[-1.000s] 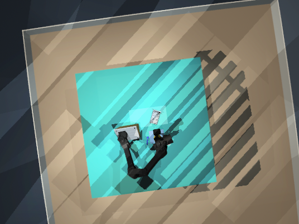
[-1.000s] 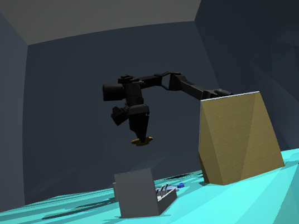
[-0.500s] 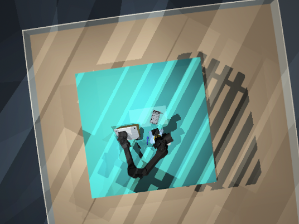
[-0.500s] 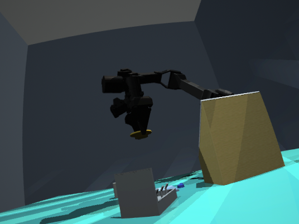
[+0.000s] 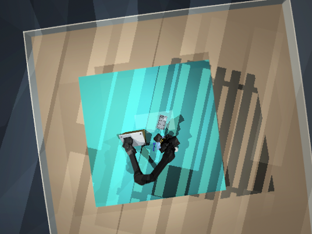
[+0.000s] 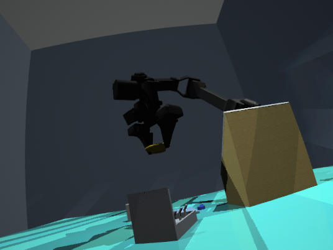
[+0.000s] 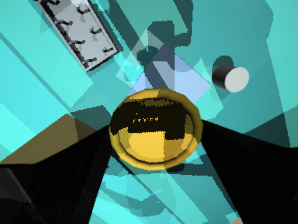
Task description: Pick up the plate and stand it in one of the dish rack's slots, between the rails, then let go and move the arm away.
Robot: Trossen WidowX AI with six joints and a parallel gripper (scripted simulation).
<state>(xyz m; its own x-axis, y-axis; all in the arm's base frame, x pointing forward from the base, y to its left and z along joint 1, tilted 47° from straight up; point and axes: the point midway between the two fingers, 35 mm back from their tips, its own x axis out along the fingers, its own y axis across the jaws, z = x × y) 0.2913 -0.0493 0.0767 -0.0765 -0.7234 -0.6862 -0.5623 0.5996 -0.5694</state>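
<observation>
My gripper tip is 3 cm short of the dish rack, 16 cm to the right of it and 16 cm above it. Also, from my gripper tip: blue utensil: 10 cm behind, 5 cm to the right, 18 cm below; yellow plate: 1 cm above.
</observation>
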